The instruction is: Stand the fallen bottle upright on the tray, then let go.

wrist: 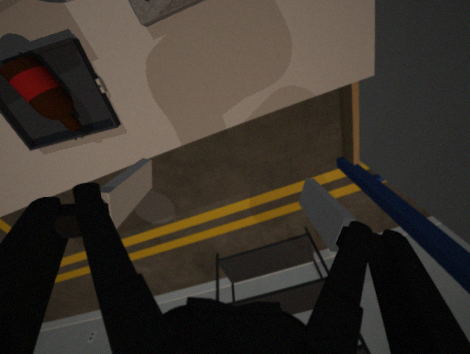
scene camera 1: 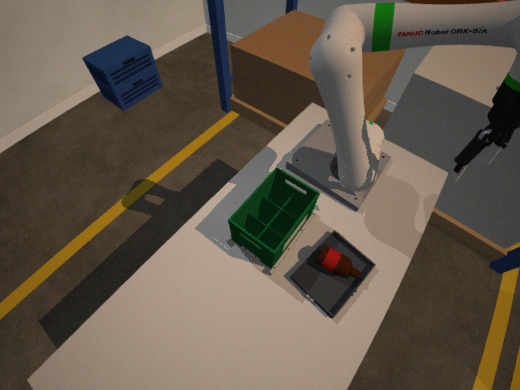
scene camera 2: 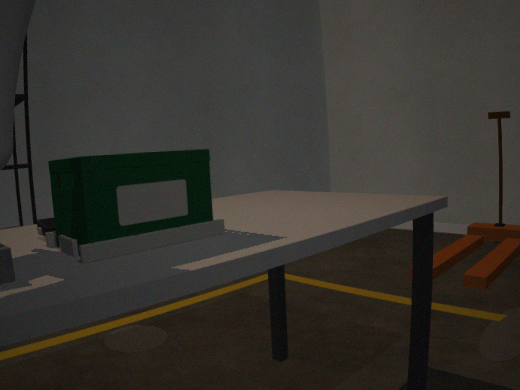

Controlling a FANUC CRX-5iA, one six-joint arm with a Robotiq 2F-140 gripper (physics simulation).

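Places are measured from the arm's base along level axes (x ahead, y left, z up), in millimetres.
Pixels of known places: gripper, fingertip midpoint: [wrist: 229, 182] [scene camera 1: 468, 169].
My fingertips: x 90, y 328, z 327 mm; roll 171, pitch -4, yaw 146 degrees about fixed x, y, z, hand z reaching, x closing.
For each thing: its top centre in the pictures, then the offset to it from my fingertips. Level surfaces: height alone.
- brown bottle, middle of its top: [wrist: 37, 103] [scene camera 1: 342, 261] dx +329, dy -195, dz -282 mm
- green crate, middle of its top: [scene camera 2: 127, 154] [scene camera 1: 275, 205] dx +311, dy -473, dz -186 mm
- table, its level: dz -362 mm
The brown bottle [scene camera 1: 345, 267] [wrist: 56, 103] with a red label lies on its side in the dark grey tray [scene camera 1: 325, 294] [wrist: 82, 70]. In scene camera 1 its base faces the green crate and its neck points to the tray's right side, reaching near the rim. The bottle does not show in scene camera 2. My gripper [scene camera 1: 458, 171] [wrist: 229, 182] is wide open with nothing between its fingers. It hangs in the air beyond the table's right edge in scene camera 1, well apart from the bottle and tray.
A green crate [scene camera 1: 285, 246] [scene camera 2: 100, 200] with compartments stands on the table [scene camera 1: 200, 310] [scene camera 2: 320, 210] beside the tray. The arm's base plate [scene camera 1: 312, 162] is behind both. Large brown boxes [scene camera 1: 280, 75] stand beyond the table, and a blue rack post [scene camera 1: 219, 60] rises near them.
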